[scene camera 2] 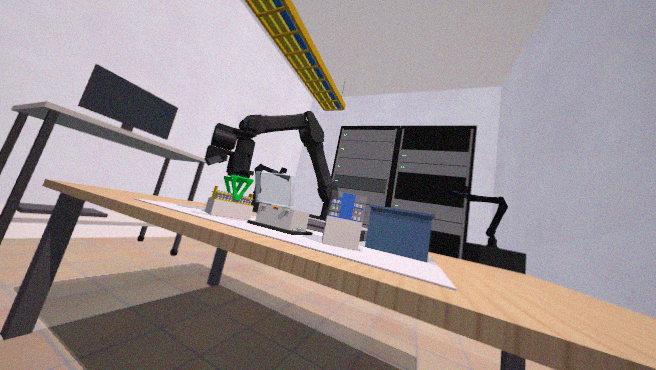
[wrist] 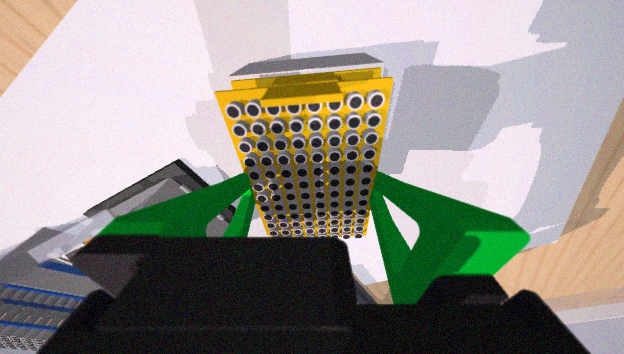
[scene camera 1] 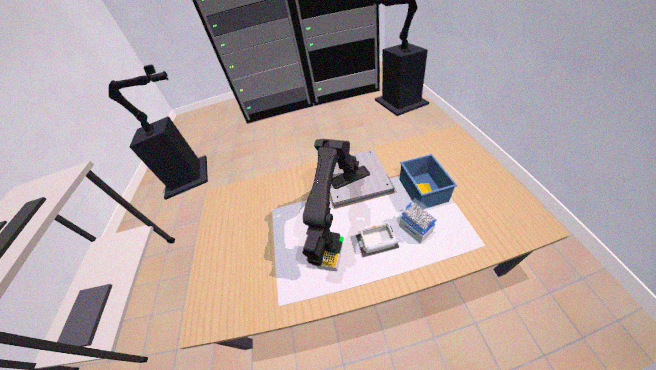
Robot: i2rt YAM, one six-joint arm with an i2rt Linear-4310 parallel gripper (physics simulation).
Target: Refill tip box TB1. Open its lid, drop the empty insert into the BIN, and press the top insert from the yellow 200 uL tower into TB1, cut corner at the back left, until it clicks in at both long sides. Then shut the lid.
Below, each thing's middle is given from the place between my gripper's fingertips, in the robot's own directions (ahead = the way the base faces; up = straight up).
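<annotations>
My gripper is 50 mm below the clear lid (scene camera 2: pixel 275 189), and it is also 180 mm to the right of the lid and 100 mm short of it. As for the blue bin (scene camera 2: pixel 406 233), I find it 90 mm behind my gripper and 540 mm to the left of it.
</annotations>
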